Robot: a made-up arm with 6 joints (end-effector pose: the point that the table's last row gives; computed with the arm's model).
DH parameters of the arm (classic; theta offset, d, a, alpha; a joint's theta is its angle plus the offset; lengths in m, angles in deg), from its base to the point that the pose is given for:
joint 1: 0 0.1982 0 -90
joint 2: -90 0 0.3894 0
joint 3: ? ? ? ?
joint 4: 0 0.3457 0 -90
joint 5: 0 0 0 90
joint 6: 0 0.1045 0 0
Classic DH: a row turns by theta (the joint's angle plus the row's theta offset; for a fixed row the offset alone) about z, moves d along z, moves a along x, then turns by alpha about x.
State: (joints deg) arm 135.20 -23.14 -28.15 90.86 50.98 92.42
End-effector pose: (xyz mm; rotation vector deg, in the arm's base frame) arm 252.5 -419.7 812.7 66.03 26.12 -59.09
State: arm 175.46 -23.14 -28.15 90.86 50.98 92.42
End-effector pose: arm 463.9 -157.1 812.7 50.72 45.22 -23.90
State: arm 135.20 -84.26 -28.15 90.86 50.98 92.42
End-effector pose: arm 460.1 -625.8 79.1 78.48 88.21 -76.21
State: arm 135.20 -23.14 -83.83 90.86 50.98 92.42
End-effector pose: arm 303.1 -470.0 435.0 77.87 82.39 -75.08
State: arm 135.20 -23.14 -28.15 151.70 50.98 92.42
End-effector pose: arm 313.8 -420.4 757.8 91.28 35.85 2.85
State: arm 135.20 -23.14 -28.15 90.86 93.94 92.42
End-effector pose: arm 196.0 -396.1 766.8 102.47 1.46 -72.27
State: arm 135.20 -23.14 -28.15 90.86 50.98 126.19
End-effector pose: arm 252.5 -419.7 812.7 68.03 5.59 -29.61
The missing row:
joint 3: 90 0.0387 0 90
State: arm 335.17 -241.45 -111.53 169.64 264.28 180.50
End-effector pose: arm 448.2 -185.3 332.4 30.91 99.22 -25.85
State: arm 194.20 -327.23 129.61 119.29 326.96 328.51
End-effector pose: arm -308.4 -66.7 104.2 -124.15 100.70 32.38
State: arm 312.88 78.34 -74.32 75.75 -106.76 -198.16
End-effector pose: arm 215.1 -317.3 593.4 127.95 59.26 -106.66
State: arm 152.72 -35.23 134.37 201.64 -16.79 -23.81
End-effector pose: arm -210.4 52.4 417.8 -20.34 -113.28 -13.29
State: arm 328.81 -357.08 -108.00 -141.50 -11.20 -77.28
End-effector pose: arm -330.2 259.9 485.8 -106.83 -1.77 74.34
